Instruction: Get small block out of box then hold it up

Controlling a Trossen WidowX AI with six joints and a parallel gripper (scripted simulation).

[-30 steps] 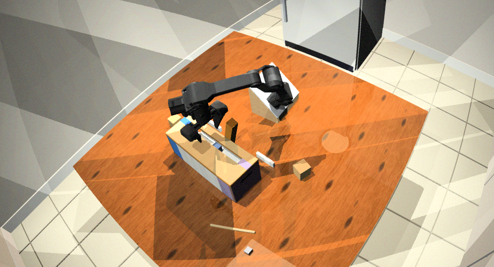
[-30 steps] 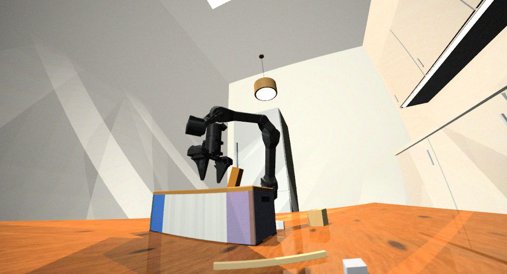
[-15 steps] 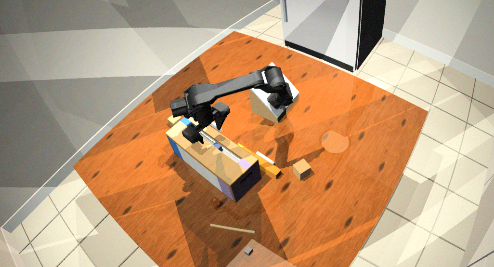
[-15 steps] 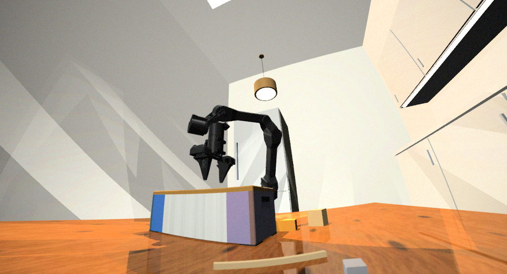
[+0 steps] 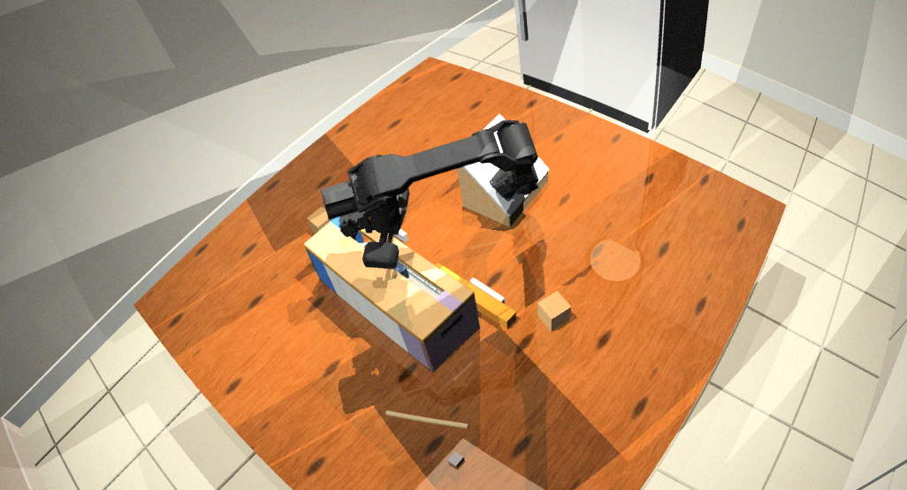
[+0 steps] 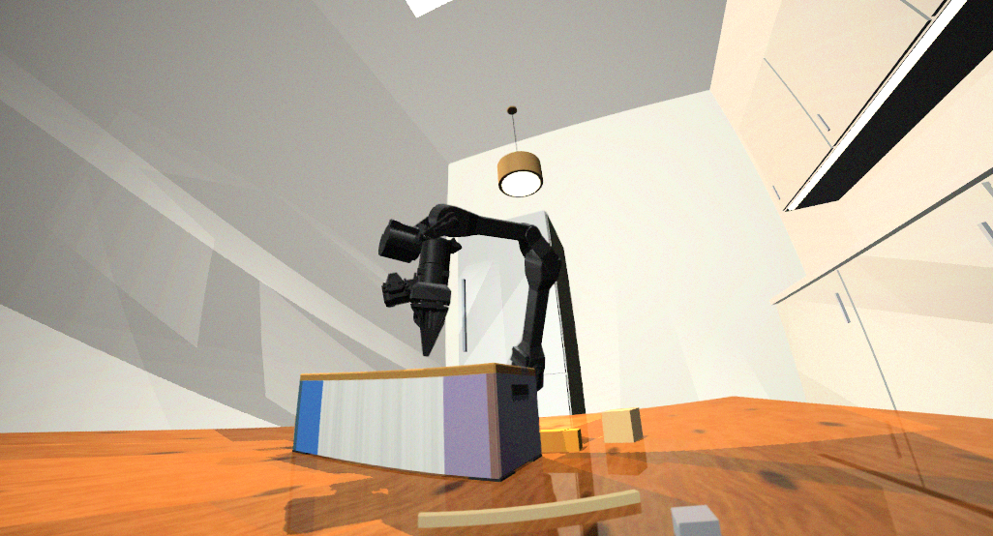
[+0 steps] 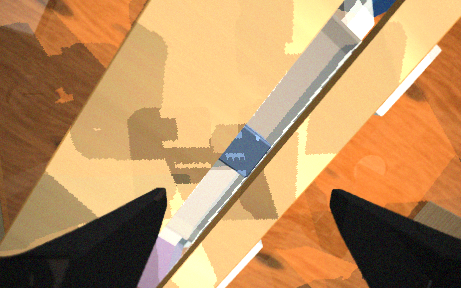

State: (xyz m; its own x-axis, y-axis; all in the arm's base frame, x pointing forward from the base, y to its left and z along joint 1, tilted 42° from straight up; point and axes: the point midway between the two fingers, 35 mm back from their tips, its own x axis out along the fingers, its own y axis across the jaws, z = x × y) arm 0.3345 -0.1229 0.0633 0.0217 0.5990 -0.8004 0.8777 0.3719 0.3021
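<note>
Now: gripper tip 10 mm to the left of the blue block and 80 mm above it. Round my gripper tip: box: 10 mm behind, 10 mm to the right, 100 mm below; yellow bar: 70 mm behind, 130 mm to the left, 150 mm below; thin stick: 230 mm ahead, 210 mm to the left, 160 mm below.
</note>
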